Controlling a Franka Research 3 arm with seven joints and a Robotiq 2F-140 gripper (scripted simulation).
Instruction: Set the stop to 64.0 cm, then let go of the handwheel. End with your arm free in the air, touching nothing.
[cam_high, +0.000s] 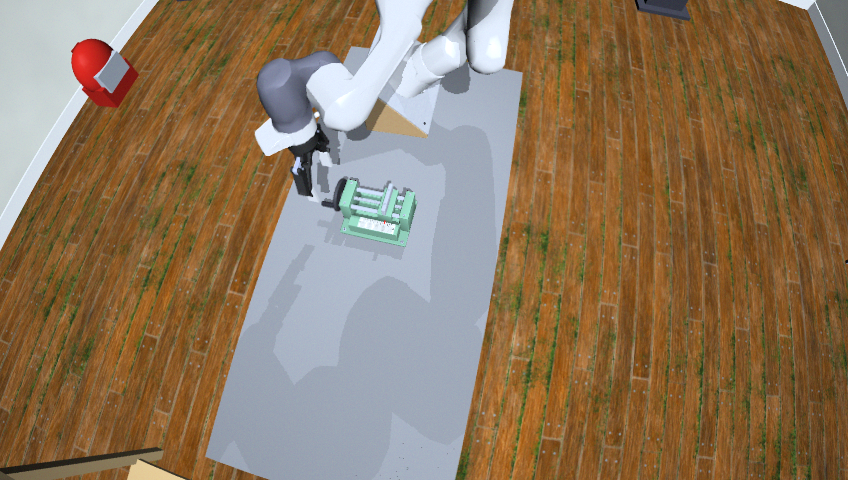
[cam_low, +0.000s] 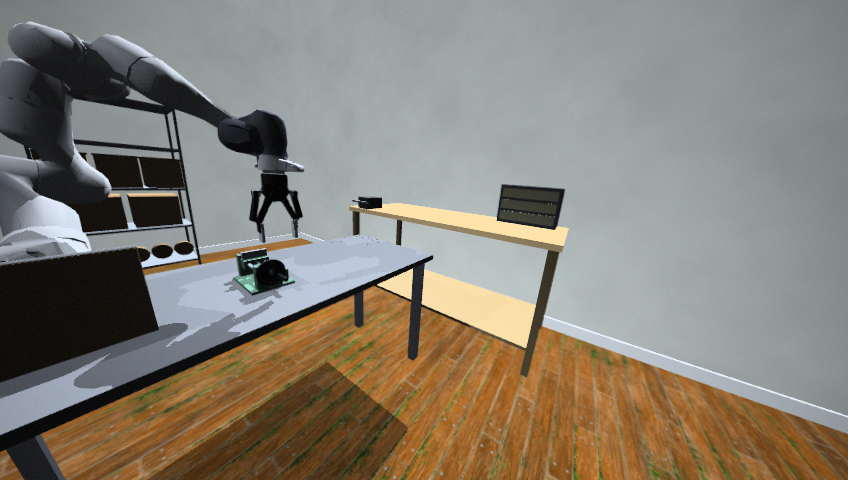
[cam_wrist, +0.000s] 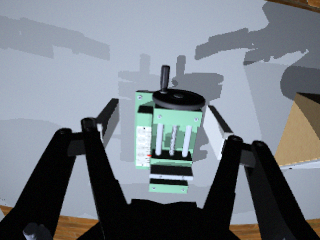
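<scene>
Now: the dark handwheel 1 cm behind my hand and 16 cm below it. The rest, counted from my hand: stop carriage: 17 cm to the left, 13 cm below.
</scene>
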